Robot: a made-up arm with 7 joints.
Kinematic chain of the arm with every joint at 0, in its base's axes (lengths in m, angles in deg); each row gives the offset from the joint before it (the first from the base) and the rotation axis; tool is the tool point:
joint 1: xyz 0 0 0.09 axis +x
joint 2: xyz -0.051 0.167 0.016 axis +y
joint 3: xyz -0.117 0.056 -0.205 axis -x
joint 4: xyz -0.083 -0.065 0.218 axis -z
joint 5: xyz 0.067 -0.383 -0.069 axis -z
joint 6: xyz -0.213 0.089 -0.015 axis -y
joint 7: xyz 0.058 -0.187 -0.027 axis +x
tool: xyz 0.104 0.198 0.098
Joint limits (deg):
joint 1: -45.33..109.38
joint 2: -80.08..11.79
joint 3: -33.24..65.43
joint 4: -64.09..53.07
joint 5: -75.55..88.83
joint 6: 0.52..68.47
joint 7: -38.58..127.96
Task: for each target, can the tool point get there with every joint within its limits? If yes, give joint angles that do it. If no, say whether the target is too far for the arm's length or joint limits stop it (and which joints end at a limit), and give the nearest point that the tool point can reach.
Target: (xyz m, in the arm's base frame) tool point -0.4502 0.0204 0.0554
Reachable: yes | joints -28.74 -44.10 34.31 9.95 -35.54 15.74 7.68
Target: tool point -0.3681 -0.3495 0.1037
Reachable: yes | joints 73.28 -47.93 32.82 -33.33 -27.16 49.01 63.68
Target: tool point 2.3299 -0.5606 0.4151
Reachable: no: too far | nearest point 0.5164 -0.2156 0.3601 | short by 1.847 m
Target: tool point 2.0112 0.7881 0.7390
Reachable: no: too far | nearest point 0.5056 0.3507 0.3788 | short by 1.609 m
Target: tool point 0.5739 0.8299 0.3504
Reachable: no: joint limits stop it (at a limit: joint 3, joint 4, joint 5, joint 6) | nearest point 0.3693 0.5661 0.2676 | short by 0.344 m
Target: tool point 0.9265 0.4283 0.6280
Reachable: no: joint limits stop it (at a limit: joint 3, joint 4, joint 5, joint 6) | nearest point 0.5040 0.2852 0.4483 | short by 0.481 m
